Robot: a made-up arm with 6 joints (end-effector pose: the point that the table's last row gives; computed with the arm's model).
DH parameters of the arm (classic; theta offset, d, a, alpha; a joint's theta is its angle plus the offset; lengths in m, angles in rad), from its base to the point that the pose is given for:
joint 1: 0 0.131 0 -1.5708
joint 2: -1.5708 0 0.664 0
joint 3: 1.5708 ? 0 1.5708
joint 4: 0 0.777 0 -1.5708
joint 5: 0 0 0 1.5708
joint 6: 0 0.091 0 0
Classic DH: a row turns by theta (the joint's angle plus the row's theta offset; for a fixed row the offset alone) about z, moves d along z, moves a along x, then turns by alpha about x.
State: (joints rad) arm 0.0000 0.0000 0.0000 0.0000 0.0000 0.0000
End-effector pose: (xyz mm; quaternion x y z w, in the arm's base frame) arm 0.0 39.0 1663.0 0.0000 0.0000 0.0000 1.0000
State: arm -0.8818 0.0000 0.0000 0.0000 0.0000 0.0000
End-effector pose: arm 30.1 24.8 1663.0 0.0000 0.0000 -0.4268 0.9044
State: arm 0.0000 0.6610 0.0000 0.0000 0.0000 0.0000
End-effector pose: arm 940.5 39.0 1340.3 0.0000 0.3245 0.0000 0.9459
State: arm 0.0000 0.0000 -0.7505 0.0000 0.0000 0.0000
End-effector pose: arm -592.0 39.0 1429.8 0.0000 -0.3665 0.0000 0.9304
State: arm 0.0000 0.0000 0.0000 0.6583 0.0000 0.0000
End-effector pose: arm 0.0 39.0 1663.0 0.0000 0.0000 0.3232 0.9463
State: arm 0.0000 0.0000 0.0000 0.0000 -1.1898 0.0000
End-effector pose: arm -84.5 39.0 1605.8 0.0000 -0.5604 0.0000 0.8282
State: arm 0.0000 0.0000 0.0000 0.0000 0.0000 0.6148
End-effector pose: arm 0.0 39.0 1663.0 0.0000 0.0000 0.3026 0.9531
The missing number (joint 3, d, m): 0.039
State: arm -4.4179 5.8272 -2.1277 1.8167 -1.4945 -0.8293
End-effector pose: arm 257.7 -680.7 73.8 -0.4446 0.5200 -0.4485 0.5751
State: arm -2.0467 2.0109 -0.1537 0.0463 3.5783 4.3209
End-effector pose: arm -552.4 -1152.9 -311.2 -0.0002 0.4115 0.8206 0.3966
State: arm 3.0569 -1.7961 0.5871 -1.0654 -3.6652 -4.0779
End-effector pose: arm 1287.8 -108.5 250.4 -0.2052 -0.7057 -0.1718 0.6561
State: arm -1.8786 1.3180 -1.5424 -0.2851 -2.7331 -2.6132
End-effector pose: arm -90.9 -448.3 965.5 -0.2279 0.9684 0.0434 0.0914
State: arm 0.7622 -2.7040 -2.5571 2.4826 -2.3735 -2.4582
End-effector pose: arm 254.3 243.1 -141.9 0.1652 0.9458 -0.2686 0.0771
